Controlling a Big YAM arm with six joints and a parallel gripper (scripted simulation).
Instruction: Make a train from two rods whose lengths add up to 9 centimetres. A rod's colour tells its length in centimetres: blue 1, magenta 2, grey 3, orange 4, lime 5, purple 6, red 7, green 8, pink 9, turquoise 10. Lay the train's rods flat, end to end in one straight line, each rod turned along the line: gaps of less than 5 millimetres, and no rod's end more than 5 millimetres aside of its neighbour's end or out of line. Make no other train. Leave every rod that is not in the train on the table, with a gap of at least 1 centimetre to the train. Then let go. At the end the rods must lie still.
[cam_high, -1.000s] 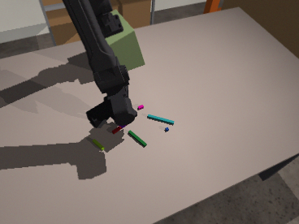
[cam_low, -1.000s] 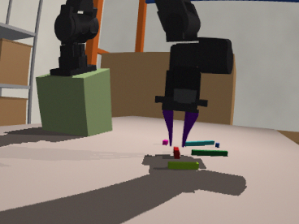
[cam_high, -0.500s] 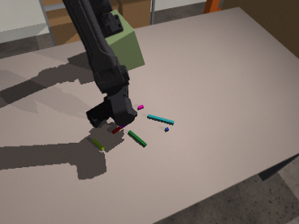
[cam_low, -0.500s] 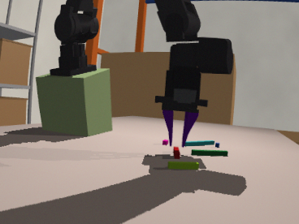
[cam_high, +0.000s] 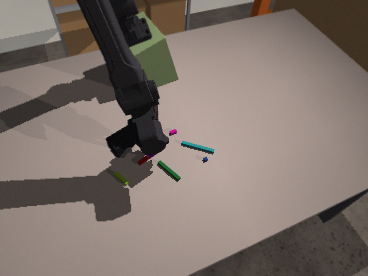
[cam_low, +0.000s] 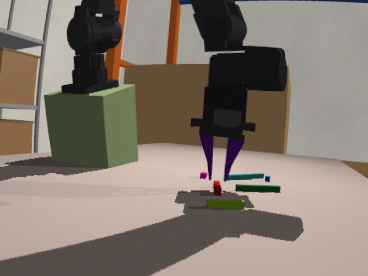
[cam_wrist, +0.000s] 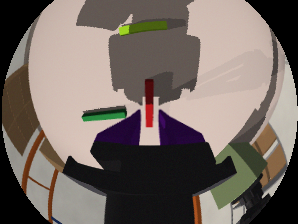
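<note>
Now: hand 2 cm above the red rod. The rest, counted from my hand: magenta rod (9 cm to the left, 6 cm behind, 2 cm below); lime rod (9 cm to the right, 5 cm ahead, 2 cm below); green rod (6 cm ahead, 4 cm to the left, 2 cm below).
</note>
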